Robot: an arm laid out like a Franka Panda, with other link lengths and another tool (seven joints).
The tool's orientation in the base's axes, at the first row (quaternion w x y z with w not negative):
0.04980 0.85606 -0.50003 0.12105
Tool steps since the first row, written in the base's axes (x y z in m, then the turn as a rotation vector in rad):
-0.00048 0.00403 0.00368 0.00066 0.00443 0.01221
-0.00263 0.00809 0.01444 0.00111 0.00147 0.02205
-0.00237 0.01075 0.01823 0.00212 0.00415 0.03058
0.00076 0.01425 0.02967 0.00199 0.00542 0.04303
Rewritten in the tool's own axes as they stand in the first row. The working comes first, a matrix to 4 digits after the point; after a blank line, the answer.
The tool's axes in the first row as the columns of a matrix, in the base's axes (used below as rounded here):
0.4706 -0.8682 0.1574
-0.8441 -0.4950 -0.2063
0.2571 -0.0358 -0.9657

-0.00268 -0.00171 -0.00446 -0.00029 -0.00320 -0.01260
-0.00435 -0.00224 -0.01603 0.00495 -0.00248 -0.02142
-0.00550 -0.00392 -0.02020 0.00536 -0.00499 -0.03005
-0.00404 -0.00878 -0.03147 0.00742 -0.00595 -0.04236

